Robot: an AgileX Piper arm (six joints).
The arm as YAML. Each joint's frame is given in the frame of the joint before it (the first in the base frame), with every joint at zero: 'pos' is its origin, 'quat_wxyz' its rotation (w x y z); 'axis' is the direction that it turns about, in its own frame. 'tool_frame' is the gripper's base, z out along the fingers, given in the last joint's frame.
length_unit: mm
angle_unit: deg
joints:
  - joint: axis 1
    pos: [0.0, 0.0, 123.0]
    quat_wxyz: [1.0, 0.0, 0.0, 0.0]
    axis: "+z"
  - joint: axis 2
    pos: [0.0, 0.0, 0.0]
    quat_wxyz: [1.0, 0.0, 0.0, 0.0]
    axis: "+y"
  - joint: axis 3
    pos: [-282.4, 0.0, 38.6]
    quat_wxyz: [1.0, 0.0, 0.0, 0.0]
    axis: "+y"
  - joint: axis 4
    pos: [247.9, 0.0, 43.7]
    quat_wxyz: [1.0, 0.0, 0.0, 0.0]
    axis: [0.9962, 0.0, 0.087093]
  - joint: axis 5
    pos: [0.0, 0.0, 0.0]
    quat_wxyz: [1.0, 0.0, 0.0, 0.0]
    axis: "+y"
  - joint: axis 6
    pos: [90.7, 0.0, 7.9]
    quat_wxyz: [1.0, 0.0, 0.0, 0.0]
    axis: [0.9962, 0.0, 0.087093]
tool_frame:
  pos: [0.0, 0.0, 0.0]
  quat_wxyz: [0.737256, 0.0, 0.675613, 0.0]
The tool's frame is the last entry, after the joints.
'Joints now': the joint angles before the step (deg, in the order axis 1, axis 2, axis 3, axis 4, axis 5, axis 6). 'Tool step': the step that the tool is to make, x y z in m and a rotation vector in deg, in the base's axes. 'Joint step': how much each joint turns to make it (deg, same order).
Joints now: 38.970 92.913 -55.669 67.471 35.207 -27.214
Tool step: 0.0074 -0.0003 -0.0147 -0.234 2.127 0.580
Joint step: -1.320 2.878 -0.002 2.356 1.672 -3.048
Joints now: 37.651 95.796 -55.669 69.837 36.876 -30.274
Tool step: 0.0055 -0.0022 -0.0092 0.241 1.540 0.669
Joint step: -1.345 1.867 -0.005 1.639 1.900 -2.430
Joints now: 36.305 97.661 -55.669 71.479 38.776 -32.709
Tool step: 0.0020 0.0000 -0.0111 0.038 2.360 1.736
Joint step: -0.767 2.176 -0.014 0.926 2.619 -1.771
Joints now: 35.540 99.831 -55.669 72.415 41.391 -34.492
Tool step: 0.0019 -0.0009 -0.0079 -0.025 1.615 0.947
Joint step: -0.658 1.521 0.009 0.471 1.674 -1.085
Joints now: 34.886 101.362 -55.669 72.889 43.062 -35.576
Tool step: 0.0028 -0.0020 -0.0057 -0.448 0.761 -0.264
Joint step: -0.599 0.943 0.074 0.058 0.241 -0.317
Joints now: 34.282 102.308 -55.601 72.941 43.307 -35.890
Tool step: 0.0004 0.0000 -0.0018 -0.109 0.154 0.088
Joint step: -0.053 0.314 0.009 0.071 0.059 -0.231
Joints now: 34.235 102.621 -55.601 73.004 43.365 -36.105
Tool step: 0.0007 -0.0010 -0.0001 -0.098 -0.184 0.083
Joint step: -0.207 -0.003 -0.005 -0.212 0.062 -0.165
